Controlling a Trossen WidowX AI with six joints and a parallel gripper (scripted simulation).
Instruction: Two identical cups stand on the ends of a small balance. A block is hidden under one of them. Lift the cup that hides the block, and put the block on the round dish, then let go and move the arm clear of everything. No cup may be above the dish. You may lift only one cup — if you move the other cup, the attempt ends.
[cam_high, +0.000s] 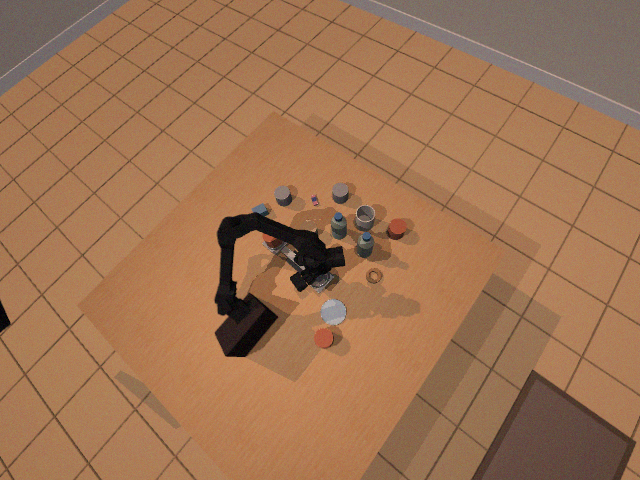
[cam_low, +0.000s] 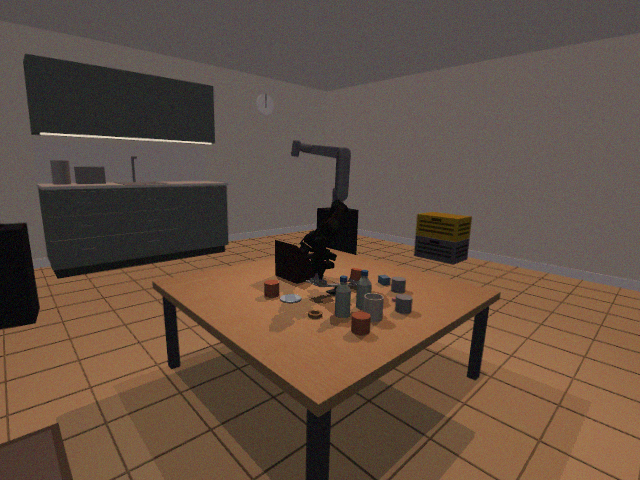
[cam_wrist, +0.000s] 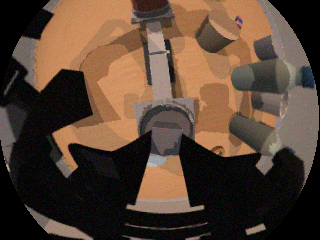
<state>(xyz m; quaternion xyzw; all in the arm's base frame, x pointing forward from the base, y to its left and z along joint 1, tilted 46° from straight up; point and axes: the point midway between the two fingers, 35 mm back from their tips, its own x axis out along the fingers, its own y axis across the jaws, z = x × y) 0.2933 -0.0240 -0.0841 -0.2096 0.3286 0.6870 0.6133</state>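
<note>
The pale blue round dish is 40 mm behind my gripper tip, 130 mm to the right of it and 90 mm below it. Also, from my gripper tip: grey balance 10 mm behind, 120 mm to the left, 50 mm below; then pale cup 320 mm ahead, 50 mm to the left, 50 mm below; then grey block 10 mm above.
</note>
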